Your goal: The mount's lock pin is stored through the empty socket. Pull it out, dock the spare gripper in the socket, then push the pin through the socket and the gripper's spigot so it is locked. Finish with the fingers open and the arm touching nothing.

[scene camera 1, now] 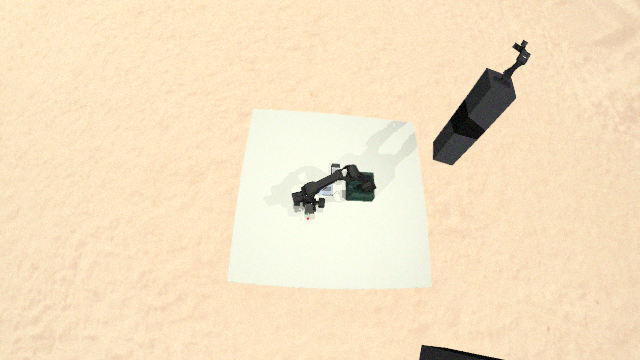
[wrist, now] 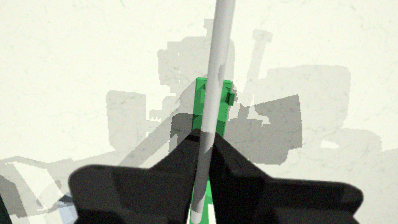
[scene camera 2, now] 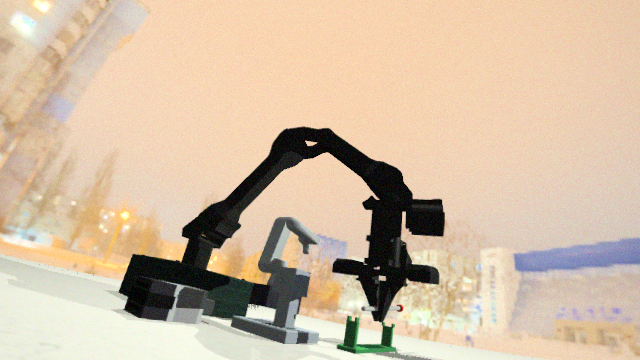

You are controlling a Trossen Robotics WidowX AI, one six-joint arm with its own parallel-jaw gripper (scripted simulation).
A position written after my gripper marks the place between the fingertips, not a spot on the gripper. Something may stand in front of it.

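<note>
My gripper [scene camera 2: 378,321] is holding a lock pin, and I see the gripper at [wrist: 203,134] too. There is a grey mount [scene camera 2: 291,283], and there is also a black block [scene camera 2: 149,298]. The black block is out of frame in the wrist view.
</note>
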